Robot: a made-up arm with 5 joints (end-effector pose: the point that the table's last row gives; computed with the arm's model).
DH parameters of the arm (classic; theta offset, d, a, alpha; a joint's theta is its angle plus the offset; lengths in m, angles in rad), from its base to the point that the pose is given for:
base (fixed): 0 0.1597 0 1.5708
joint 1: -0.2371 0 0.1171 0
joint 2: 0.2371 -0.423 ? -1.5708
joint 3: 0 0.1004 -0.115 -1.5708
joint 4: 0.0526 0 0.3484 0
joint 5: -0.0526 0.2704 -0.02 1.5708
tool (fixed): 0 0.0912 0 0
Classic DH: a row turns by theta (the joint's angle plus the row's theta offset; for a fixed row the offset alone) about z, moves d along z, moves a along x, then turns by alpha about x.
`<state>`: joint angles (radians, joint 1 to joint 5).
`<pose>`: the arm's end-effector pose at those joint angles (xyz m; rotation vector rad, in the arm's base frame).
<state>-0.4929 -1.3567 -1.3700 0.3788 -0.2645</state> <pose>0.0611 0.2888 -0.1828 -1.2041 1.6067 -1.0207</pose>
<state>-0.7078 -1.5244 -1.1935 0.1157 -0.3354</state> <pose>-0.0029 0.3468 -0.2333 -1.3121 1.7337 -0.4713</pose>
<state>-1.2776 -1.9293 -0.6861 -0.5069 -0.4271</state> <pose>-0.2287 0.5607 -0.2339 -0.7482 2.1649 0.4084</pose>
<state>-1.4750 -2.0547 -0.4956 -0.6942 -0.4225</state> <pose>-0.2817 0.6260 -0.2053 -0.4648 2.3516 0.4351</pose>
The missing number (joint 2, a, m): -0.0419
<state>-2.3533 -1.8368 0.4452 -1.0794 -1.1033</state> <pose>-0.3075 0.6680 -0.2017 -0.0237 1.9690 -0.5279</pose>
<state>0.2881 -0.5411 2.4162 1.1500 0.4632</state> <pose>-0.2237 0.2886 0.0383 -1.6337 0.7921 2.0199</pose>
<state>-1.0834 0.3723 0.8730 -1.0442 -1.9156</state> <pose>0.0736 0.6572 0.4020 1.0365 -2.0763 -0.2809</pose>
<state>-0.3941 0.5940 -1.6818 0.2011 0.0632</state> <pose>0.2711 0.1677 0.2348 0.3869 0.0485 -1.6369</pose>
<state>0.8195 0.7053 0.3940 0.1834 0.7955</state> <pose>0.0170 0.7833 0.3484 -0.3788 -0.5387 0.1251</pose>
